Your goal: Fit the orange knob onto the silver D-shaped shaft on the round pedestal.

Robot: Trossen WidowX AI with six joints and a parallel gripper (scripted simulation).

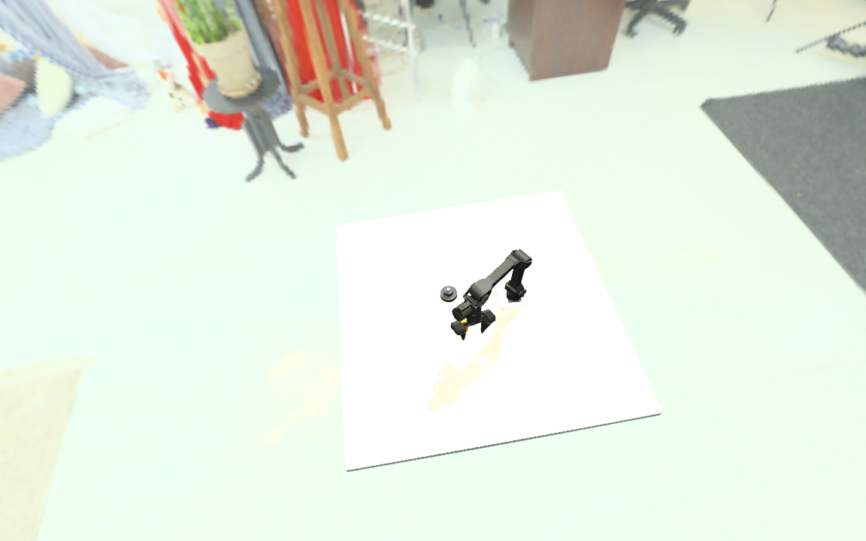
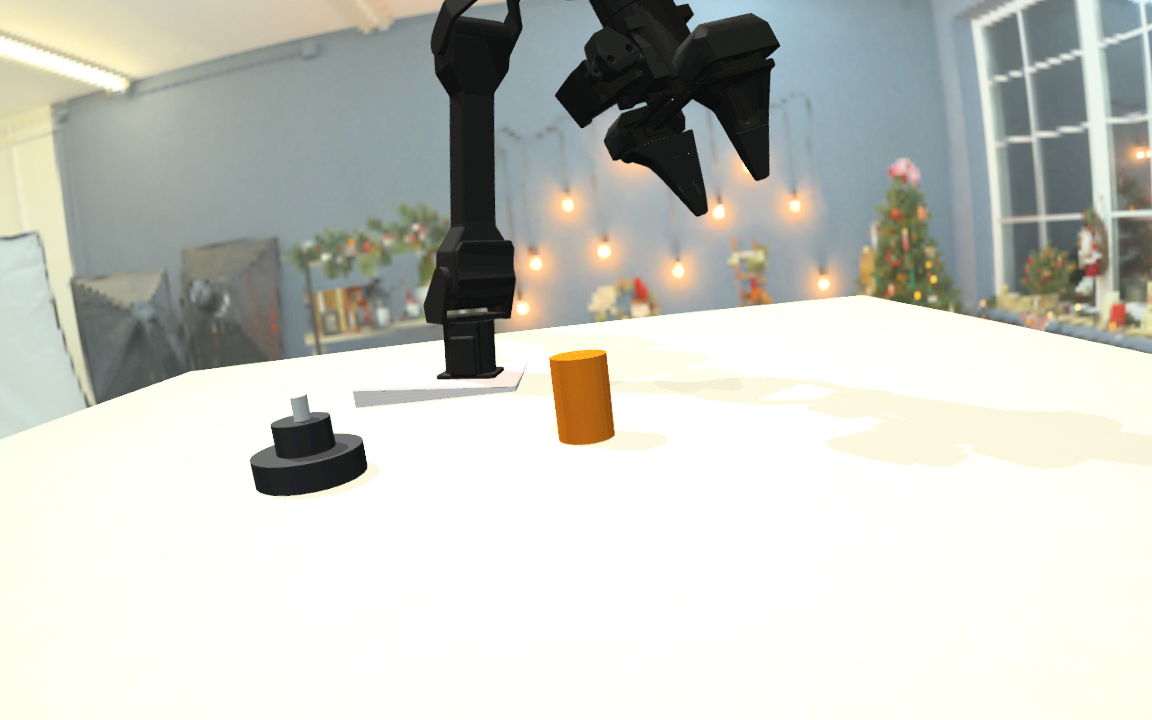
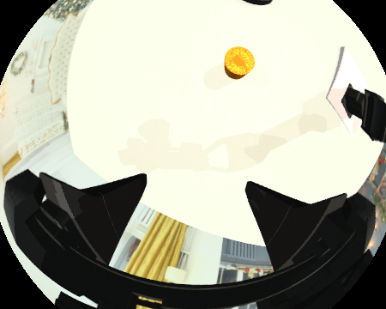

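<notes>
Now: gripper tip 20 mm short of the orange knob, 120 mm to the left of it and 120 mm above it. Also, from my gripper tip: pedestal: 70 mm ahead, 320 mm to the right, 130 mm below.
</notes>
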